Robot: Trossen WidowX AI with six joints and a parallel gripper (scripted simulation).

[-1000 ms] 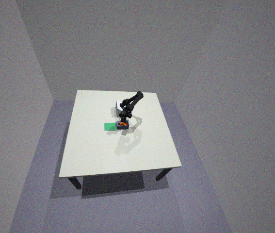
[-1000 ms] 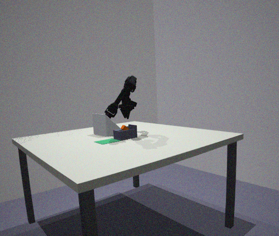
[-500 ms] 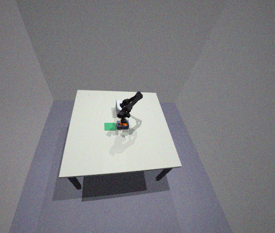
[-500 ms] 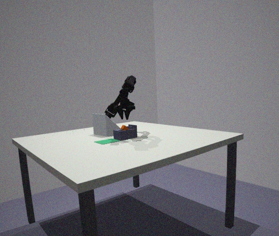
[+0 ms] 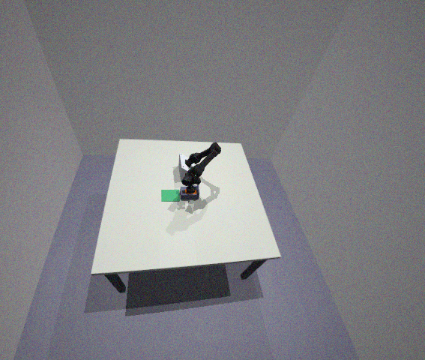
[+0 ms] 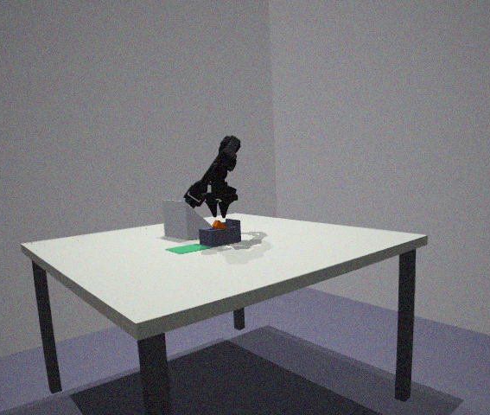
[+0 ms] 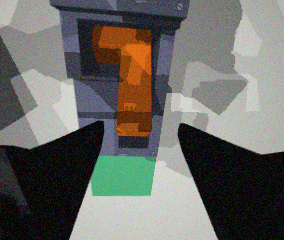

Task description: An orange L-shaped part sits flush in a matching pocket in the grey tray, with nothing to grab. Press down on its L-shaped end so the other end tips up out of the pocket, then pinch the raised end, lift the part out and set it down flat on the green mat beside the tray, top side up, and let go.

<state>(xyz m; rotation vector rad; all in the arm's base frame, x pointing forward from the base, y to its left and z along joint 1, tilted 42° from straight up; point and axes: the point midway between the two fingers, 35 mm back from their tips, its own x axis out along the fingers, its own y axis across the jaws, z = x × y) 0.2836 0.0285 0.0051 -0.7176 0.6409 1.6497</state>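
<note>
My gripper tip is 2 cm past the orange L-shaped part, 3 cm to the right of it and 7 cm above it. From my gripper tip the other things lie so: green mat: 14 cm to the right, 12 cm below.
</note>
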